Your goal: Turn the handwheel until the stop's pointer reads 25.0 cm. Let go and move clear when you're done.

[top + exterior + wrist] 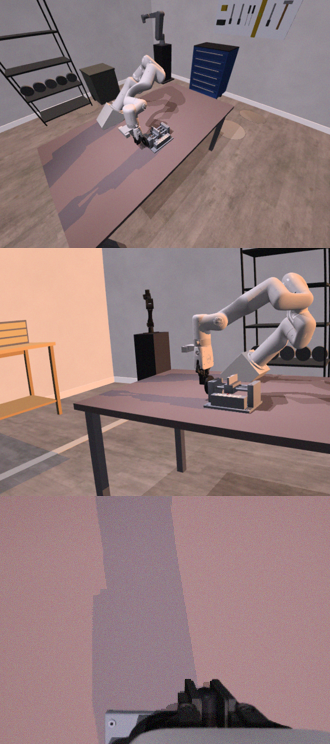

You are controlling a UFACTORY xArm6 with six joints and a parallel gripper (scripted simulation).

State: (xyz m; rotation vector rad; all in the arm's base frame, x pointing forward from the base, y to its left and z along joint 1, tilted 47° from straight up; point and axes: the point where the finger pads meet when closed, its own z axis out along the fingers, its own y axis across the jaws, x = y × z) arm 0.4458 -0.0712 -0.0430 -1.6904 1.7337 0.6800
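The sliding stop block lies 40 mm ahead of my hand and 150 mm to the left of it. From my hand the other things lie so: black handwheel: 10 mm ahead, 20 mm to the left.
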